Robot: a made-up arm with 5 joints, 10 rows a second.
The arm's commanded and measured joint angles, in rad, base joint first. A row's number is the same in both.
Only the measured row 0 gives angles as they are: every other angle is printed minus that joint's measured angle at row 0.
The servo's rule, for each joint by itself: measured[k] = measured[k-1] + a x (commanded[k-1-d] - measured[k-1]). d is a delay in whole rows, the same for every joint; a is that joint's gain. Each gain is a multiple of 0.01, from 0.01 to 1. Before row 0 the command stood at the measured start. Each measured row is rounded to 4 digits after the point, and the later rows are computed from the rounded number. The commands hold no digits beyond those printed.
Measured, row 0:
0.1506 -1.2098 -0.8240 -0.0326 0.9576
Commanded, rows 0 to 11:
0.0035 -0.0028 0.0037 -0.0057 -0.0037
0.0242 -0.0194 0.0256 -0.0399 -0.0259
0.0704 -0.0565 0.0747 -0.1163 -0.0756
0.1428 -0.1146 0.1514 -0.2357 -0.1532
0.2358 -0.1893 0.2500 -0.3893 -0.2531
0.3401 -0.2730 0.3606 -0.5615 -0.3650
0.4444 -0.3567 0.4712 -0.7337 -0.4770
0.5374 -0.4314 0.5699 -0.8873 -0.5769
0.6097 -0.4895 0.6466 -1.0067 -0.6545
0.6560 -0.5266 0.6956 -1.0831 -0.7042
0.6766 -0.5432 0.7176 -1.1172 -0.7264
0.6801 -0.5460 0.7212 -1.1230 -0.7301
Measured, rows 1 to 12:
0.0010 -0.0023 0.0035 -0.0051 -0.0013
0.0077 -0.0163 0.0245 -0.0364 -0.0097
0.0259 -0.0493 0.0722 -0.1083 -0.0321
0.0598 -0.1028 0.1474 -0.2230 -0.0733
0.1108 -0.1737 0.2449 -0.3727 -0.1344
0.1773 -0.2551 0.3548 -0.5426 -0.2128
0.2548 -0.3384 0.4654 -0.7146 -0.3026
0.3368 -0.4147 0.5647 -0.8700 -0.3959
0.4159 -0.4760 0.6425 -0.9930 -0.4838
0.4855 -0.5175 0.6929 -1.0741 -0.5587
0.5409 -0.5386 0.7164 -1.1129 -0.6157
0.5813 -0.5447 0.7210 -1.1220 -0.6546
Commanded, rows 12 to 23:
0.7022 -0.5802 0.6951 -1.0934 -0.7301
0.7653 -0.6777 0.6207 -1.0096 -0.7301
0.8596 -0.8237 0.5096 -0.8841 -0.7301
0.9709 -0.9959 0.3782 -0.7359 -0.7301
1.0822 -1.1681 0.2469 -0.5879 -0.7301
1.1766 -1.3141 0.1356 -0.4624 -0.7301
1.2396 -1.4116 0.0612 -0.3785 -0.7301
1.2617 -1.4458 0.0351 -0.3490 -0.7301
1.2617 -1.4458 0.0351 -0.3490 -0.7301
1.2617 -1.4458 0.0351 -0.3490 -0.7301
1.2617 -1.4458 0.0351 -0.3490 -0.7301
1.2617 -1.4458 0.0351 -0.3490 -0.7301
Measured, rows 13 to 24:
0.6164 -0.5738 0.6964 -1.0963 -0.6803
0.6596 -0.6590 0.6245 -1.0183 -0.6972
0.7176 -0.7941 0.5153 -0.8975 -0.7084
0.7911 -0.9596 0.3851 -0.7521 -0.7158
0.8755 -1.1306 0.2538 -0.6043 -0.7207
0.9628 -1.2811 0.1415 -0.4766 -0.7239
1.0431 -1.3881 0.0652 -0.3883 -0.7260
1.1065 -1.4354 0.0366 -0.3529 -0.7274
1.1515 -1.4439 0.0352 -0.3494 -0.7283
1.1835 -1.4455 0.0351 -0.3490 -0.7289
1.2062 -1.4457 0.0351 -0.3490 -0.7293
1.2223 -1.4458 0.0351 -0.3490 -0.7296

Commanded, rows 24 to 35:
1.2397 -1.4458 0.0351 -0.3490 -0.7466
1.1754 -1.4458 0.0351 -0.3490 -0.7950
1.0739 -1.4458 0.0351 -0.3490 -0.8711
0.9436 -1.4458 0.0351 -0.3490 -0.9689
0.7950 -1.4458 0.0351 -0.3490 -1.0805
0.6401 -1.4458 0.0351 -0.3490 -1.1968
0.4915 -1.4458 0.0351 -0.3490 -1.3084
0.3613 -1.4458 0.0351 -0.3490 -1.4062
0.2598 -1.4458 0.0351 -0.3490 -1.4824
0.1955 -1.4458 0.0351 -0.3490 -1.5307
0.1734 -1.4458 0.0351 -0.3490 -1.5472
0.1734 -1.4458 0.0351 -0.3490 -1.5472
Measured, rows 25 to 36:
1.2273 -1.4458 0.0351 -0.3490 -0.7354
1.2122 -1.4458 0.0351 -0.3490 -0.7557
1.1721 -1.4458 0.0351 -0.3490 -0.7949
1.1058 -1.4458 0.0351 -0.3490 -0.8541
1.0157 -1.4458 0.0351 -0.3490 -0.9311
0.9068 -1.4458 0.0351 -0.3490 -1.0214
0.7864 -1.4458 0.0351 -0.3490 -1.1190
0.6631 -1.4458 0.0351 -0.3490 -1.2166
0.5461 -1.4458 0.0351 -0.3490 -1.3070
0.4444 -1.4458 0.0351 -0.3490 -1.3831
0.3658 -1.4458 0.0351 -0.3490 -1.4389
0.3100 -1.4458 0.0351 -0.3490 -1.4757

